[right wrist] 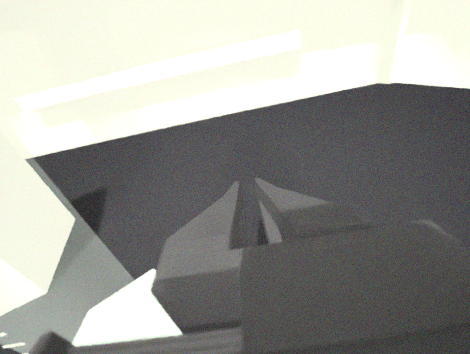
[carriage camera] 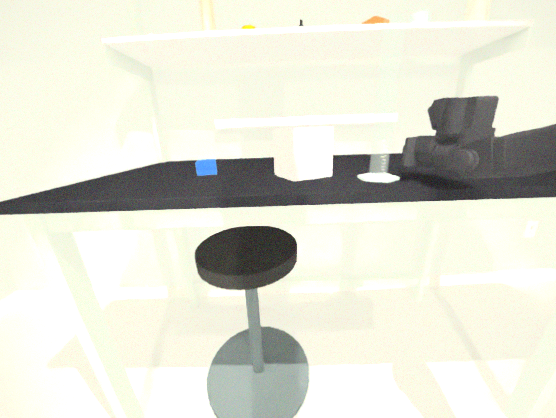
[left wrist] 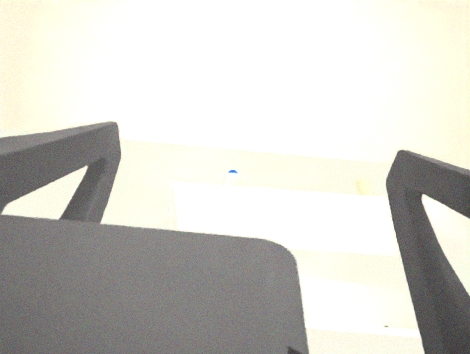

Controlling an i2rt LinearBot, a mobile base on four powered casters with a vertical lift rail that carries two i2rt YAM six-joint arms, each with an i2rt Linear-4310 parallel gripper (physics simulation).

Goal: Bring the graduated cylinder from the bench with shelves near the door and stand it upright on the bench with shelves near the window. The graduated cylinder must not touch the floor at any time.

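Frame: origin at the left arm's base, x ahead, y left, z up, level; metres.
Seen in the pictures: left gripper, fingertip midpoint: point(left wrist: 256, 152); right gripper, fingertip midpoint: point(right wrist: 247, 187) point(carriage camera: 405, 149).
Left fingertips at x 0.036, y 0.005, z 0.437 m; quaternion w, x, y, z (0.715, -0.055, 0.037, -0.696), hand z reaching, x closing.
Pixels of each thing's top centre, then the offset from my left fingertips to it. "*": a spot on its surface instead. Level surfaces: height alone.
- clear graduated cylinder, top centre: point(carriage camera: 394, 18) dx +0.442, dy -0.607, dz +0.198 m
- black bench top, surface height: dz -0.137 m
- white box-like thing, top centre: point(carriage camera: 302, 127) dx +0.522, dy -0.425, dz -0.007 m
- blue block, top centre: point(carriage camera: 206, 160) dx +0.643, dy -0.117, dz -0.097 m
- blue-capped thing, surface spot: point(left wrist: 233, 173) * dx +0.857, dy +0.029, dz +0.913 m
- stool, top centre: point(carriage camera: 246, 244) dx +0.591, dy -0.236, dz -0.391 m
The clear graduated cylinder point(carriage camera: 379, 164) point(right wrist: 85, 270) stands upright on the black bench top point(carriage camera: 125, 190) point(right wrist: 325, 135), at the right in the carriage view. Its pale base point(carriage camera: 378, 177) point(right wrist: 127, 315) shows at the lower left in the right wrist view, partly hidden by a finger. My right gripper point(carriage camera: 406, 152) point(right wrist: 247, 187) is shut and empty, low over the bench, close to the cylinder on its right side in the carriage view. My left gripper point(left wrist: 256, 152) is open and empty, pointing at the wall and shelves. Which bench this is, I cannot tell.
A white box-like thing point(carriage camera: 303, 152) stands left of the cylinder, and a blue block point(carriage camera: 206, 167) farther left. A white shelf point(carriage camera: 310, 42) point(left wrist: 285, 217) carries small items. A blue-capped thing point(left wrist: 233, 173) stands on it. A stool point(carriage camera: 246, 252) stands before the bench.
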